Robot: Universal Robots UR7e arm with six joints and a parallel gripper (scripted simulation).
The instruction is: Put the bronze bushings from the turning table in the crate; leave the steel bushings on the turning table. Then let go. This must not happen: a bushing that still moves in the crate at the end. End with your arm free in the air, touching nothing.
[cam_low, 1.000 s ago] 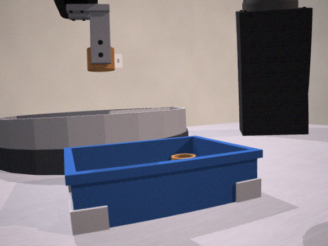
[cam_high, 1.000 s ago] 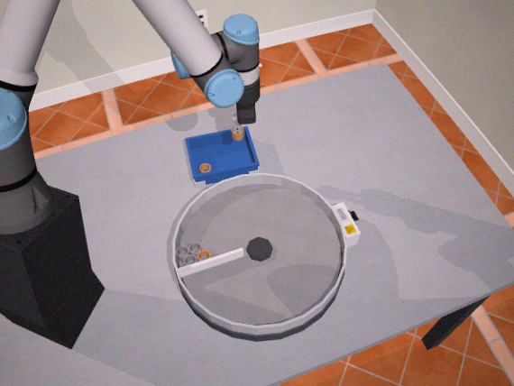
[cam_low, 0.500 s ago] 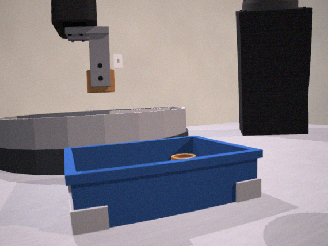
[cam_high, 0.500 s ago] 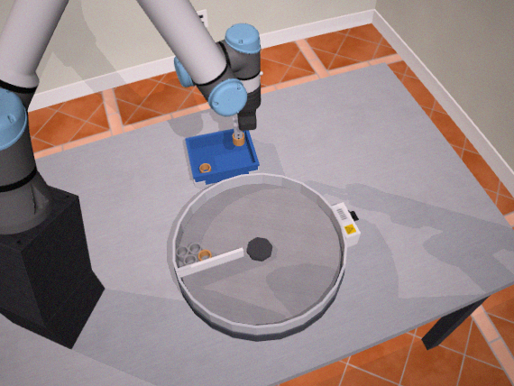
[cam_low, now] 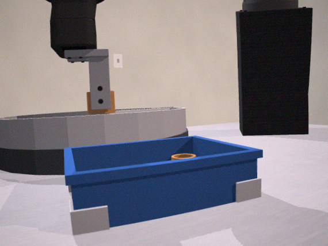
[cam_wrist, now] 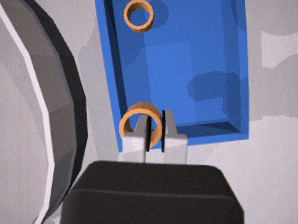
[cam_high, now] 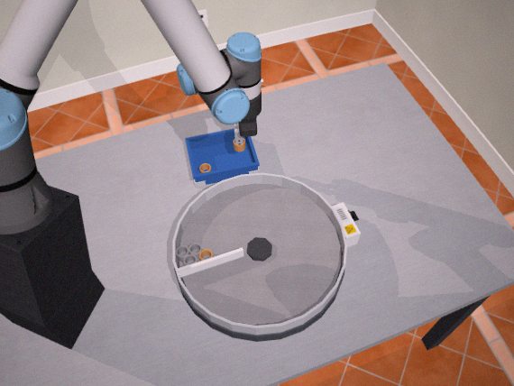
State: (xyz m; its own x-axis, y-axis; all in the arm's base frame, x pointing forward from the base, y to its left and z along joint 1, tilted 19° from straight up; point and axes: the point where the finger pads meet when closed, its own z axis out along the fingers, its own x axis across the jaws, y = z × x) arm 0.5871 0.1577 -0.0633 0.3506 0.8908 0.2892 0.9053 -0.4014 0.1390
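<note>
Right now the blue crate is 90 mm below my hand, 40 mm behind it and 30 mm to the left of it. Also, from my hand: turning table (300 mm to the right, 90 mm behind, 60 mm below).
</note>
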